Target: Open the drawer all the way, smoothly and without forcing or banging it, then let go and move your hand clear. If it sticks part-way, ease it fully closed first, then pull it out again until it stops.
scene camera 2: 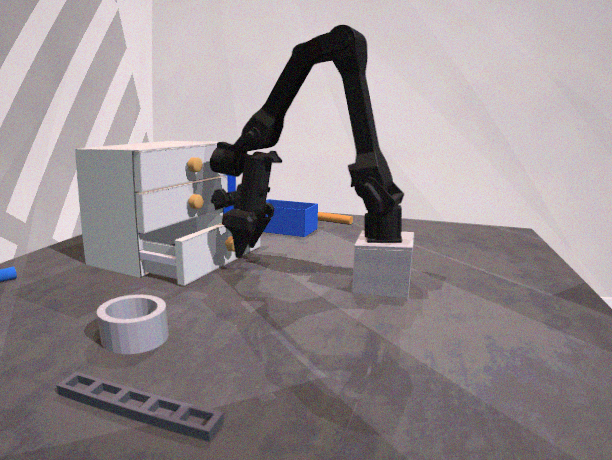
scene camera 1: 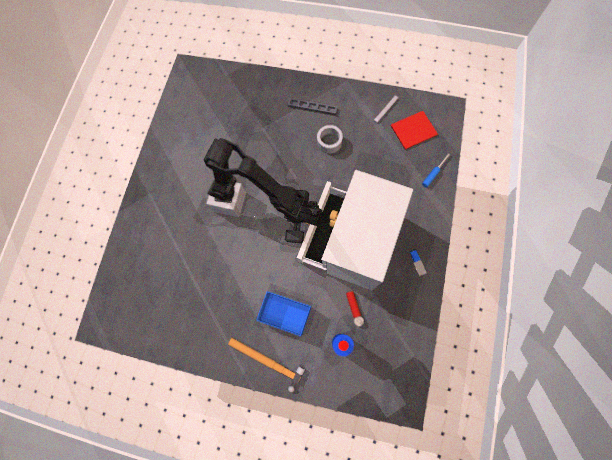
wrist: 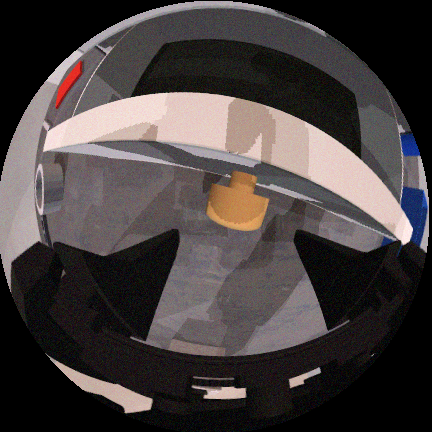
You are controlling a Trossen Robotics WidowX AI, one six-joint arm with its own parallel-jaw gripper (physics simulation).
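Places are measured from the arm's base along level axes (x ahead, y left, z up), in millimetres.
Where they show: gripper, fingertip midpoint: (scene camera 2: 245, 252) (scene camera 1: 302, 222) (wrist: 239, 235); arm's base, origin of the base link: (scene camera 2: 384, 238) (scene camera 1: 224, 193).
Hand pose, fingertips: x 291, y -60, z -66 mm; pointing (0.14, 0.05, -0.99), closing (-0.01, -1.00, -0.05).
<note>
Each offset is from my fingertips to the top centre of the thing.
The white cabinet @(dz +227, dx +212, dy -44 mm) (scene camera 1: 370, 225) (scene camera 2: 107, 210) has its bottom drawer (scene camera 1: 306, 242) (scene camera 2: 200, 257) (wrist: 195, 112) part-way out. The two drawers above are shut. The bottom drawer's round orange knob @(dz +35, dx +26, dy +4 mm) (scene camera 2: 230, 243) (wrist: 237, 205) is on the middle of its front; the arm hides it in scene camera 1. My gripper (scene camera 1: 309, 218) (scene camera 2: 247, 249) (wrist: 239, 235) is open and empty, pointing down close in front of the drawer. In the wrist view the knob lies centred between the two fingers, slightly beyond the tips. I cannot tell whether a finger touches it.
A white ring @(dz +17, dx +68, dy +355 mm) (scene camera 1: 330, 139) (scene camera 2: 132, 325) and a slotted grey bar @(dz -17, dx -19, dy +511 mm) (scene camera 1: 313, 106) (scene camera 2: 140, 406) lie to one side of the cabinet. A blue bin @(dz +44, dx -20, dy -340 mm) (scene camera 1: 284, 313) (scene camera 2: 292, 218), an orange-handled hammer @(dz -6, dx -75, dy -514 mm) (scene camera 1: 261, 358), a red-handled tool @(dz +1, dx +223, dy -295 mm) (scene camera 1: 353, 304) and a blue round object @(dz +152, dx +187, dy -418 mm) (scene camera 1: 343, 345) are on the other side.
</note>
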